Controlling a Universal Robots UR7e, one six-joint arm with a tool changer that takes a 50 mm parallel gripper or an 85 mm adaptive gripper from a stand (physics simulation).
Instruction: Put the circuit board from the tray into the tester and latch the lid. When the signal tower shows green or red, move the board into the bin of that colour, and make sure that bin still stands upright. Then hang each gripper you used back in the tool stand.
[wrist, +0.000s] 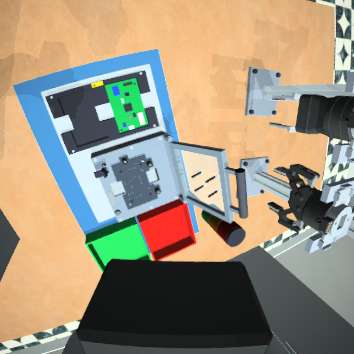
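Frame: origin at the arm's base, x ahead, y left, z up, level; millimetres.
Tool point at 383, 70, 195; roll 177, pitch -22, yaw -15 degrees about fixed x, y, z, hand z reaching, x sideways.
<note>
Pixels of each thing's middle, then the offset from my tool point to it, as dx, dy, dz. "spot": a spot on its surface instead. Level surfaces: height alone.
- green circuit board, body centre: (127, 105) +73, +52, -461
- dark tray, surface spot: (85, 117) spot: -25, +51, -466
- grey tester, surface spot: (171, 182) spot: +119, -155, -424
- dark handle, body centre: (241, 194) +180, -118, -216
- green bin, body centre: (120, 249) -72, -318, -459
- red bin, body centre: (167, 229) +78, -318, -459
- signal tower, surface spot: (223, 229) spot: +152, -202, -244
- blue mat, surface height: dz -482
The green circuit board (127, 106) lies in the right part of the dark tray (85, 117). Below it, the grey tester (171, 182) is open, its nest without a board. Its framed lid (227, 185) is swung out to the right, with a dark handle (242, 192). The green bin (120, 247) and the red bin (167, 230) stand upright side by side below the tester. The signal tower (223, 229) shows dull bands, none clearly lit. Two grippers, one upper (325, 116) and one lower with spread fingers (311, 206), hang at the right. No gripper on the arm shows.
The tool stand's base plates (256, 102) (250, 190) are at the right, with rails reaching toward the hanging grippers. A blue mat (44, 122) lies under the tray and tester. A black housing (170, 300) covers the bottom centre. A dark block (6, 240) shows at the left edge.
</note>
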